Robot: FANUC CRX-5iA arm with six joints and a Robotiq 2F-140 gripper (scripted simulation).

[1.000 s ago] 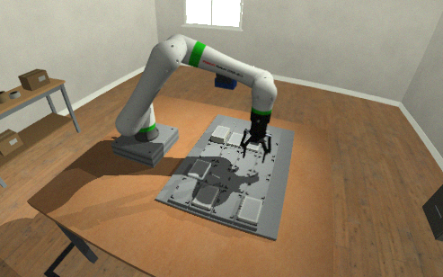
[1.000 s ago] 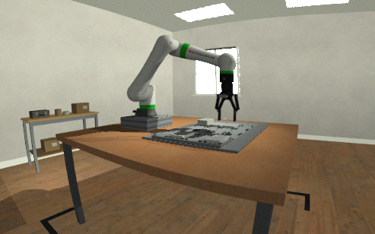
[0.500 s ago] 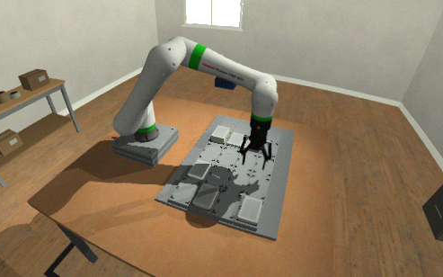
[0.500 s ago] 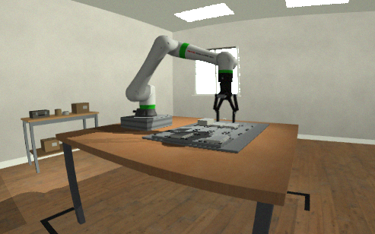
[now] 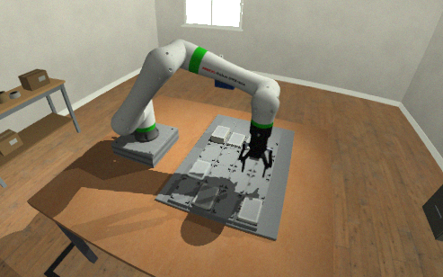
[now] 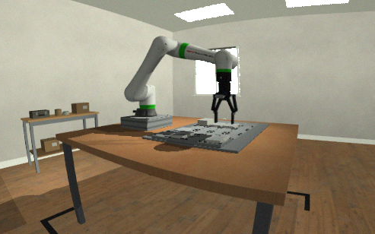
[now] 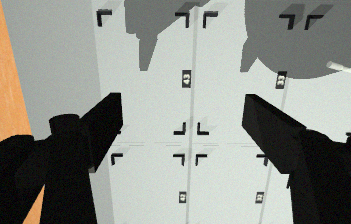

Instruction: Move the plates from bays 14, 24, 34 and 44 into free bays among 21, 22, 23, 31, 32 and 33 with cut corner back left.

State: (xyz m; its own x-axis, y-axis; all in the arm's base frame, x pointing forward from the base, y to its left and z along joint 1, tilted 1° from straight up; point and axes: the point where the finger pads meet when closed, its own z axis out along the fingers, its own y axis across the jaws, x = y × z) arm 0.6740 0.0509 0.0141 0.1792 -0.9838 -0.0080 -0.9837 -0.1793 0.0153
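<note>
The bay label 43 lies 100 mm below my hand, 10 mm to the right of it and 10 mm behind it. Round my hand: sealed 96-well plate: 280 mm behind, 90 mm below, 60 mm to the right; sealed deep-well block: 330 mm behind, 260 mm to the left, 80 mm below.
</note>
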